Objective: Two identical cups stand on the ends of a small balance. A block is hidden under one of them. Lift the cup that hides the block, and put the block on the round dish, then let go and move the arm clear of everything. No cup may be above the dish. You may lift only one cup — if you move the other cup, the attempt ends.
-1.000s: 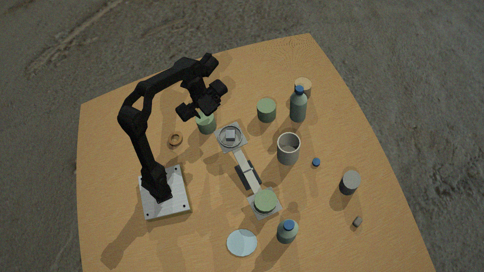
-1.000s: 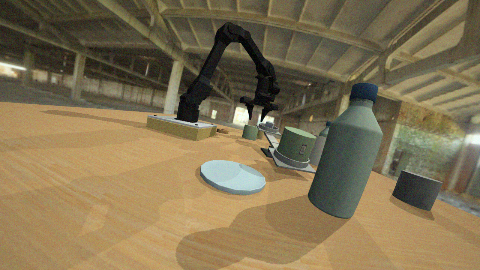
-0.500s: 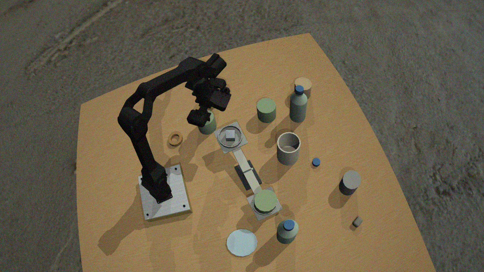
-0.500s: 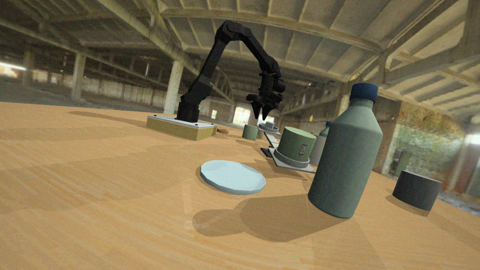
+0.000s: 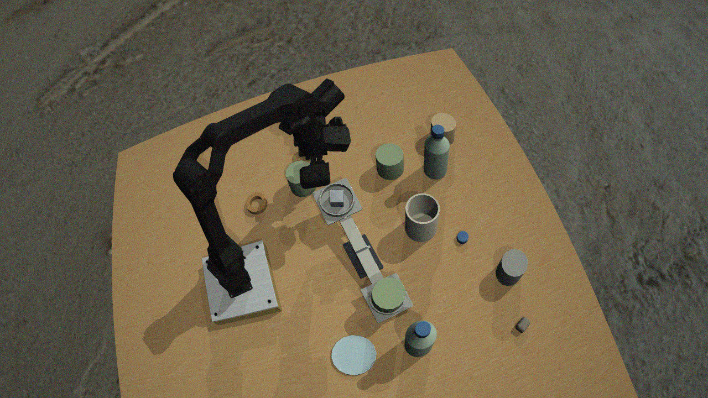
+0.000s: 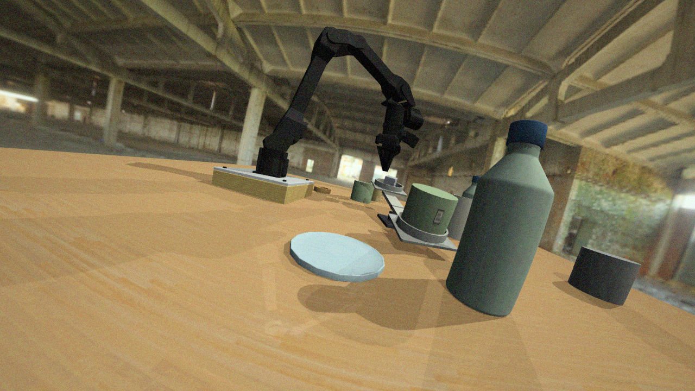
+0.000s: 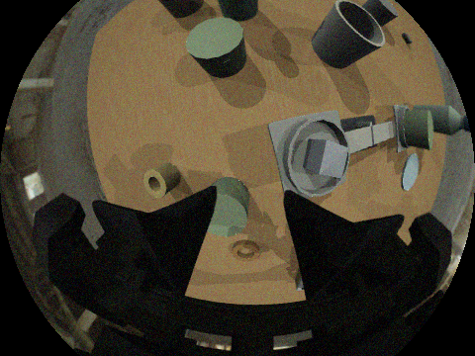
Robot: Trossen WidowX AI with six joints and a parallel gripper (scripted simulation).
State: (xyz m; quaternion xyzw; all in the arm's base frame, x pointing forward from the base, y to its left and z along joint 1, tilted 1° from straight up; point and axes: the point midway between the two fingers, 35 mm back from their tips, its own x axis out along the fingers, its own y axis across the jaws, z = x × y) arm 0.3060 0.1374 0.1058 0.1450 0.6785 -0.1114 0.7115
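The pale blue round dish lies 130 mm behind my gripper tip, 410 mm to the right of it and 110 mm below it. Also, from my gripper tip: blue cap: 230 mm ahead, 280 mm to the right, 110 mm below; grey cylinder: 280 mm ahead, 410 mm to the right, 80 mm below.
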